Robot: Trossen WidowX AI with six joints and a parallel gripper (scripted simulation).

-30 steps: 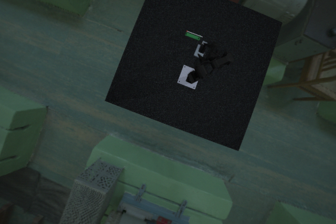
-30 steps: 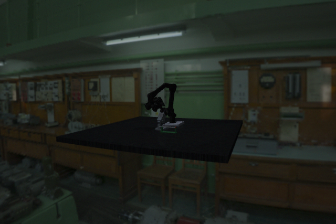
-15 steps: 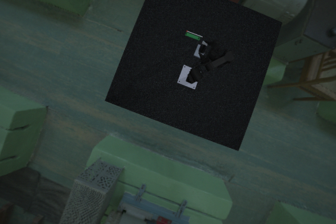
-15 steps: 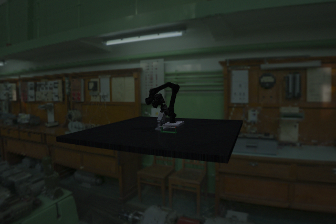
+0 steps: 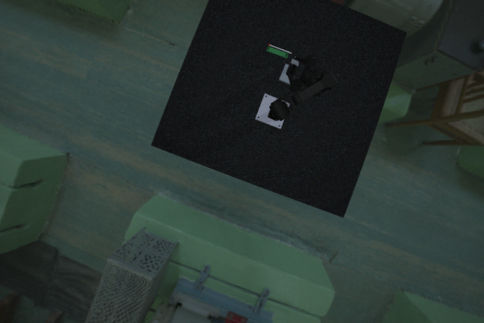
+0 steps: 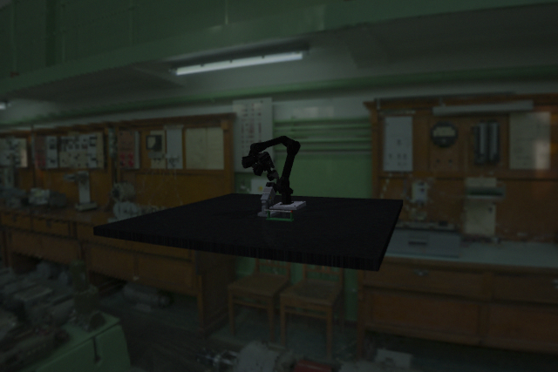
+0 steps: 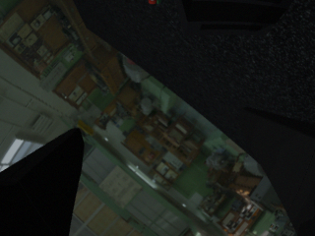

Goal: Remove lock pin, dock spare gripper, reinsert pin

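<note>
The green bracket is 200 mm below my gripper tip, 160 mm ahead of it and 100 mm to the left of it. The rest, counted from my gripper tip: spare gripper: 100 mm below, 50 mm ahead, 20 mm to the right; mount: 160 mm below, 70 mm ahead, 20 mm to the right.
</note>
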